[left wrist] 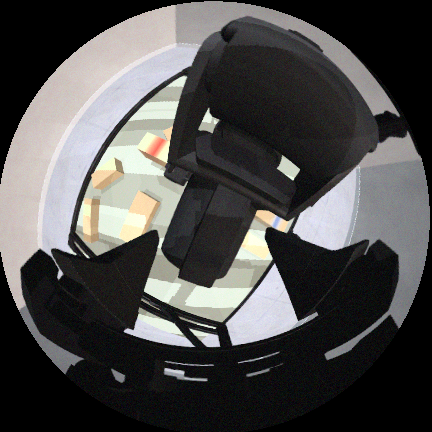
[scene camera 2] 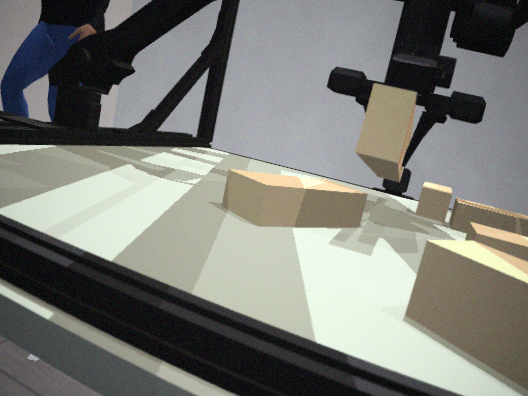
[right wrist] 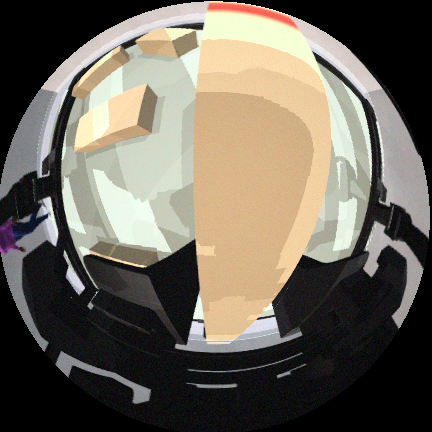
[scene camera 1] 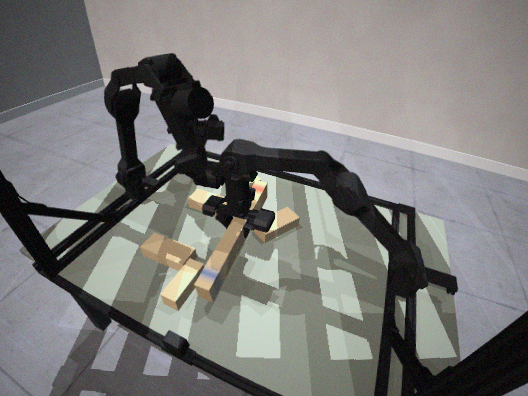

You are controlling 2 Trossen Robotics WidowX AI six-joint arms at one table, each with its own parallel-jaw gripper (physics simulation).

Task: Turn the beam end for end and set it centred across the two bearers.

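Places are measured from the left arm's base along level axes (x ahead, y left, z up), in millimetres.
Where they show: left gripper, fingertip midpoint: [scene camera 1: 206,176]; right gripper, fingertip midpoint: [scene camera 1: 239,235]; left arm's base, origin of the base link: [right wrist: 52,184] [scene camera 1: 135,193]; right arm's base, origin of the base link: [scene camera 2: 74,128] [right wrist: 374,209] [scene camera 1: 402,287].
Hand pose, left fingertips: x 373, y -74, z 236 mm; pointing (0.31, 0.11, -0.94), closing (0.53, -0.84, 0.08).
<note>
Each offset is from my left fingertips to the top centre of the thing.
The long wooden beam [scene camera 1: 223,252] [scene camera 2: 386,112] [right wrist: 255,160] has a red band near its far end in scene camera 1 and a blue band near its near end. My right gripper [scene camera 1: 240,220] [right wrist: 231,239] is shut on the beam near its middle and holds it above the table. My left gripper is open and empty, high over the table; the right arm shows below and between its fingers. In scene camera 1 its fingertips are hidden. Several plain wooden blocks lie below; I cannot tell which two are the bearers.
Blocks @[dx -95, dy -90, dz -217 mm] [scene camera 1: 167,250] @[dx +8, dy -158, dz -211 mm] [scene camera 1: 181,290] lie left of the beam's blue end. Another block @[dx -100, dy +150, dz -217 mm] [scene camera 1: 200,198] lies at the back left, and one more @[dx +142, dy +155, dz -217 mm] [scene camera 1: 282,223] [scene camera 2: 295,200] right of the right gripper. Black frame rails edge the table. A person [scene camera 2: 30,75] stands beyond it.
</note>
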